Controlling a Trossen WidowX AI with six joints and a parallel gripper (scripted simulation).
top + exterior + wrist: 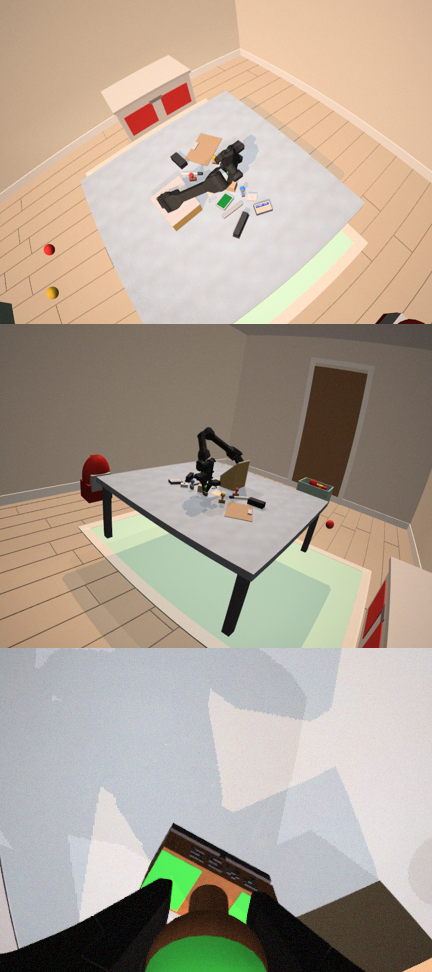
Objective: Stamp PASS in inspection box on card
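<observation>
My gripper tip is now 120 mm past the green ink pad, 100 mm to the left of it and 20 mm above it. The rest, counted from my gripper tip: cream card 110 mm behind, 30 mm below, 20 mm to the left; then tan box 50 mm to the right, 40 mm behind; then grey strip 90 mm to the left, 20 mm below, 20 mm behind.
</observation>
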